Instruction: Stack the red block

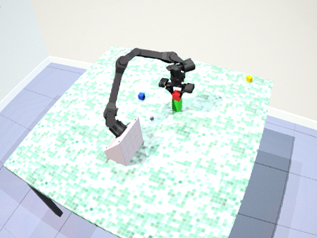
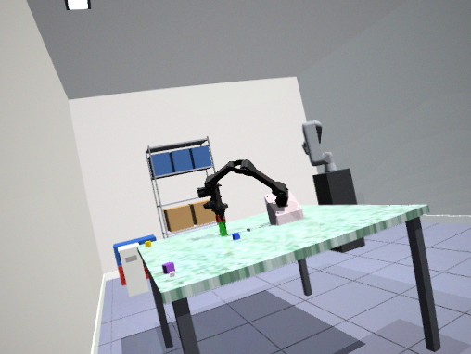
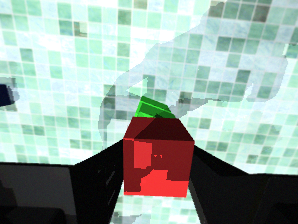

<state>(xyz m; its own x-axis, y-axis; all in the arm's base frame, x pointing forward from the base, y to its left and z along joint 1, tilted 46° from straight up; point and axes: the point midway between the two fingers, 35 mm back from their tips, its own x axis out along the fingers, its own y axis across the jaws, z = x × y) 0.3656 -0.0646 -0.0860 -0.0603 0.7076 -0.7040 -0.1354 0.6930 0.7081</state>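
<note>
Now: the red block 1 cm above my gripper tip. Also, from my gripper tip: blue block: 1 cm behind, 24 cm to the left, 8 cm below; then small grey cube: 13 cm behind, 9 cm to the left, 8 cm below; then yellow block: 45 cm ahead, 31 cm to the right, 8 cm below.
</note>
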